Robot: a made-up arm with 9 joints. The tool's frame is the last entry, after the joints.
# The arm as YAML. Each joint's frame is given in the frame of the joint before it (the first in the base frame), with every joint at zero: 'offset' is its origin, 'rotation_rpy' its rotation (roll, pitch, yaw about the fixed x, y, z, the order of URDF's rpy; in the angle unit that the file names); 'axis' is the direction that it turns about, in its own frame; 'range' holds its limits. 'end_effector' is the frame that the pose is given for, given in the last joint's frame.
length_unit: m
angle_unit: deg
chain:
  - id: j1
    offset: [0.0, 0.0, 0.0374]
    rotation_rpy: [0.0, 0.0, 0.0]
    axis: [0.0, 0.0, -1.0]
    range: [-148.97, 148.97]
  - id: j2
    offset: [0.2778, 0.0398, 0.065]
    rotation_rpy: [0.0, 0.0, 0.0]
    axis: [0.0, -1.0, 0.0]
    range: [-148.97, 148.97]
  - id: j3
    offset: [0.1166, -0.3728, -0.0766]
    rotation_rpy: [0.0, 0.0, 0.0]
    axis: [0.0, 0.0, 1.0]
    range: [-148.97, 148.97]
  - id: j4
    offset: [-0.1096, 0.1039, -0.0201]
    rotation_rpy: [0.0, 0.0, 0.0]
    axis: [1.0, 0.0, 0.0]
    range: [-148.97, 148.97]
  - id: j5
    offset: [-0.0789, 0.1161, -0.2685]
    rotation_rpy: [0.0, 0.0, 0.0]
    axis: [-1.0, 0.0, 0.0]
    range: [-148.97, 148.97]
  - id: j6
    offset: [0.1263, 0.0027, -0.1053]
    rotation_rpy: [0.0, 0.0, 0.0]
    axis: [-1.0, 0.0, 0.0]
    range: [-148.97, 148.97]
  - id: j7
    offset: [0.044, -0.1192, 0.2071]
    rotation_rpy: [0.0, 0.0, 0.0]
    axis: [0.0, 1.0, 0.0]
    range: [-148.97, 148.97]
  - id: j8
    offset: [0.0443, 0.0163, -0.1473]
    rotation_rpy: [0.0, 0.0, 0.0]
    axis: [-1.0, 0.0, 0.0]
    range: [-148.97, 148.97]
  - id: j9
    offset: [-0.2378, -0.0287, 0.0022]
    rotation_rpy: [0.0, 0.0, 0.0]
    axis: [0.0, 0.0, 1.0]
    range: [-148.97, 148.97]
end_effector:
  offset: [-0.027, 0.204, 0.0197]
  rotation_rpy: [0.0, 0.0, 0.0]
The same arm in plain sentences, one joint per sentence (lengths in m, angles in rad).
The arm has nine revolute joints in a row. What follows holds with every joint at zero, and every direction is one of the base frame's.
Joint 1 is mounted 0.0374 m along +z from the base frame's origin and rotates about -z, from -2.6 to 2.6 rad.
Joint 2 is mounted 0.2778 m along +x and 0.0398 m along +y and 0.065 m along +z from joint 1 and rotates about -y, from -2.6 to 2.6 rad.
Joint 3 is mounted 0.1166 m along +x and 0.3728 m along -y and 0.0766 m along -z from joint 2 and rotates about +z, from -2.6 to 2.6 rad.
Joint 4 is mounted 0.1096 m along -x and 0.1039 m along +y and 0.0201 m along -z from joint 3 and rotates about +x, from -2.6 to 2.6 rad.
Joint 5 is mounted 0.0789 m along -x and 0.1161 m along +y and 0.2685 m along -z from joint 4 and rotates about -x, from -2.6 to 2.6 rad.
Joint 6 is mounted 0.1263 m along +x and 0.0027 m along +y and 0.1053 m along -z from joint 5 and rotates about -x, from -2.6 to 2.6 rad.
Joint 7 is mounted 0.044 m along +x and 0.1192 m along -y and 0.2071 m along +z from joint 6 and rotates about +y, from -2.6 to 2.6 rad.
Joint 8 is mounted 0.0443 m along +x and 0.0163 m along +y and 0.1473 m along -z from joint 7 and rotates about -x, from -2.6 to 2.6 rad.
Joint 9 is mounted 0.2378 m along -x and 0.0287 m along -y and 0.0022 m along +z from joint 8 and rotates about +z, from -2.6 to 2.6 rad.
The tool frame, which is the frame that the pose is given for, is mounted 0.027 m along -x and 0.204 m along +y and 0.0197 m along +z from joint 9; its axes are parallel to the base frame's.

